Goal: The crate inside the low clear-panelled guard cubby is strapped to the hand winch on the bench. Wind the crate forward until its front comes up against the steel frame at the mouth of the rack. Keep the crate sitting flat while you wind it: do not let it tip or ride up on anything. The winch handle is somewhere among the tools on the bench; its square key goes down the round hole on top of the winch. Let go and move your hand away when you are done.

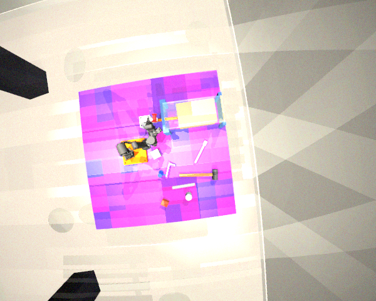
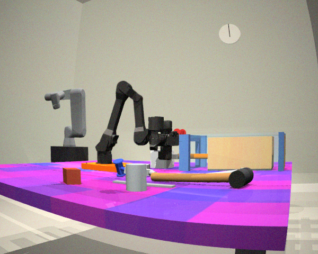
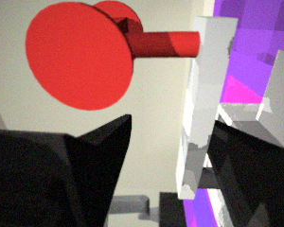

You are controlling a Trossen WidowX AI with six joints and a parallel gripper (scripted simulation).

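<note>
The red-knobbed winch handle is 10 mm to the right of my gripper tip, 10 mm below it and 10 mm ahead of it. The rest, counted from my gripper tip: hand winch 110 mm below, 60 mm behind, 10 mm to the right; then red knob 50 mm ahead, 20 mm to the right, 20 mm above; then blue frame 110 mm ahead, 30 mm below, 20 mm to the right.
</note>
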